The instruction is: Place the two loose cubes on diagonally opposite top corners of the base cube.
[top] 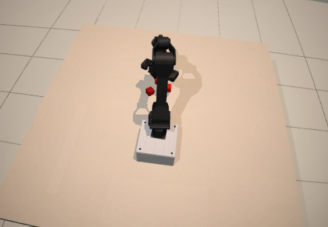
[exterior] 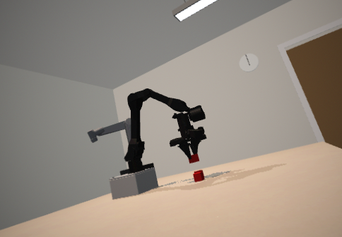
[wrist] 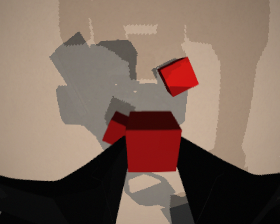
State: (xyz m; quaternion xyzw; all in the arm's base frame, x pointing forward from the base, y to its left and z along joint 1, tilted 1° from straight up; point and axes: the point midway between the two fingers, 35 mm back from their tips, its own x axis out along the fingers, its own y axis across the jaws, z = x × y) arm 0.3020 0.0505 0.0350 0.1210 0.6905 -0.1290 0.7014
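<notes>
Right now my gripper tip is 2 cm past the red base cube, 5 cm to the right of it and 8 cm above it.
</notes>
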